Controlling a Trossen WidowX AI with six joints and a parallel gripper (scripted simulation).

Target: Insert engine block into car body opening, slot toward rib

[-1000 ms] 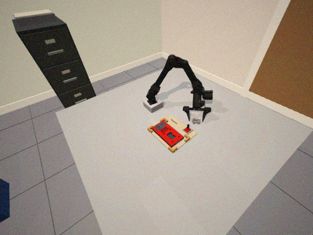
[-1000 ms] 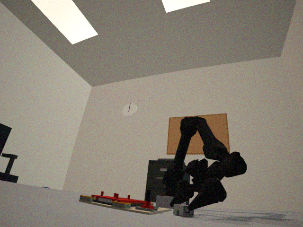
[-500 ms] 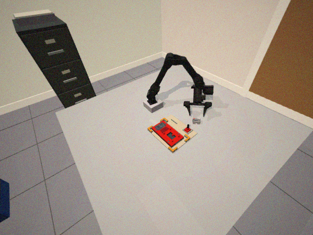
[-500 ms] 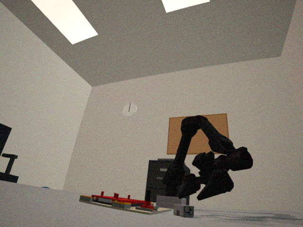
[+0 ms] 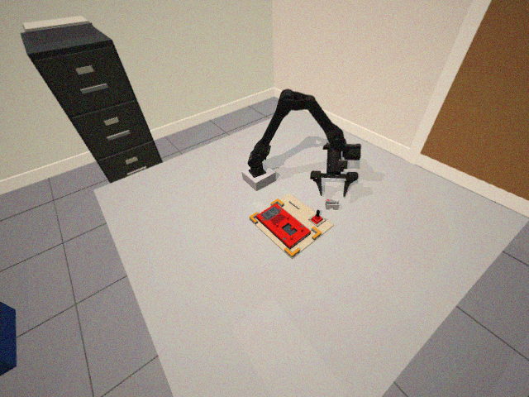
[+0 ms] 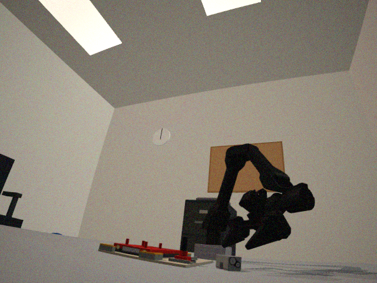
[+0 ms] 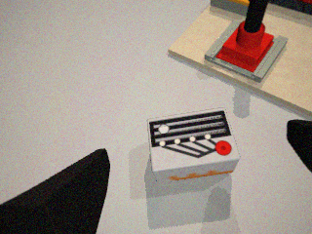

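My gripper tip is 4 cm above the grey engine block, 1 cm to the left of it and 1 cm short of it.
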